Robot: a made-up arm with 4 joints. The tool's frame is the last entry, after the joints. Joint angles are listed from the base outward.
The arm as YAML. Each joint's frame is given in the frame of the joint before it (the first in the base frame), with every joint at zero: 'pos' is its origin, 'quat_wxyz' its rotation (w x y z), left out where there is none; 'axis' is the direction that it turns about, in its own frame. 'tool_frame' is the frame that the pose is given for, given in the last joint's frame.
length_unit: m
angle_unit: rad
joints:
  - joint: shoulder
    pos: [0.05, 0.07, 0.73]
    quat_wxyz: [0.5, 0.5, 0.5, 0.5]
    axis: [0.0, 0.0, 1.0]
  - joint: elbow
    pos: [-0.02, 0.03, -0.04]
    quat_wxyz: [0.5, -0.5, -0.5, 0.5]
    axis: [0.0, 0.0, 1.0]
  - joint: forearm
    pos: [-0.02, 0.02, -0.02]
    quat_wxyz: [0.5, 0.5, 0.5, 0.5]
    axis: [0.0, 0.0, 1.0]
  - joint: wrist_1
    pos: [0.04, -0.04, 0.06]
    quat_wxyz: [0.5, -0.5, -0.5, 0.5]
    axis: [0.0, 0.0, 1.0]
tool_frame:
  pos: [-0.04, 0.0, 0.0]
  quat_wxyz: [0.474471, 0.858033, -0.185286, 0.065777]
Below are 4 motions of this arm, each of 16 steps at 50 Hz.
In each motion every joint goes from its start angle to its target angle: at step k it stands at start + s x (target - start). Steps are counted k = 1, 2, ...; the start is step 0. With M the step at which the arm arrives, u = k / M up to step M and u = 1 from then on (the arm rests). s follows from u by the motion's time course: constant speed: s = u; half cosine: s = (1 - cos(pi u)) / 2; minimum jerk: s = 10 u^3 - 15 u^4 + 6 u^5.
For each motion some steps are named. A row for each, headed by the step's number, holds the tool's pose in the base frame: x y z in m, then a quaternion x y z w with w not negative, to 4 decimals.
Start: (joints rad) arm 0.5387 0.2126 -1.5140 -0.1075
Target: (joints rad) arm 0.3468 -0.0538 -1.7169 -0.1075
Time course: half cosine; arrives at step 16
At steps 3, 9, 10, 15, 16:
3: 0.0603 0.0694 0.8174 0.0083 -0.0302 -0.9815 0.1886
9: 0.0702 0.0733 0.8072 -0.0830 -0.0562 -0.9793 0.1761
10: 0.0718 0.0739 0.8051 -0.0996 -0.0616 -0.9780 0.1726
15: 0.0764 0.0751 0.7982 -0.1524 -0.0802 -0.9721 0.1591
16: 0.0766 0.0752 0.7980 -0.1541 -0.0809 -0.9719 0.1587

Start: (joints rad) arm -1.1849 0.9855 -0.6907 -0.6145
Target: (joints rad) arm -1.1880 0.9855 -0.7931 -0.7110
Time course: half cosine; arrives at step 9
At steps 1, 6, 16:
1: -0.0064 0.1337 0.6680 -0.1155 -0.8845 -0.2695 0.3630
6: -0.0019 0.1352 0.6713 -0.1346 -0.8859 -0.2997 0.3276
16: -0.0005 0.1356 0.6725 -0.1414 -0.8856 -0.3103 0.3155

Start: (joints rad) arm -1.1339 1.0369 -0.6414 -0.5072
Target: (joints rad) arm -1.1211 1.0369 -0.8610 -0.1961
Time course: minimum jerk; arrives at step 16
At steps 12, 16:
12: -0.0106 0.1563 0.6799 0.1027 -0.8310 -0.3412 0.4272
16: -0.0106 0.1583 0.6816 0.1204 -0.8251 -0.3488 0.4278

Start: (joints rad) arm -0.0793 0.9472 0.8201 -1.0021
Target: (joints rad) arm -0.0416 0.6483 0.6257 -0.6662
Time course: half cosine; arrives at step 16
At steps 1, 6, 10, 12, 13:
1: -0.0493 0.0797 0.6880 -0.0542 -0.8669 -0.0096 0.4955
6: -0.0581 0.0871 0.6938 -0.0265 -0.8227 -0.0470 0.5660
10: -0.0679 0.0965 0.7038 0.0092 -0.7571 -0.0980 0.6458
12: -0.0715 0.1004 0.7089 0.0243 -0.7267 -0.1206 0.6759
13: -0.0728 0.1019 0.7109 0.0300 -0.7146 -0.1293 0.6868

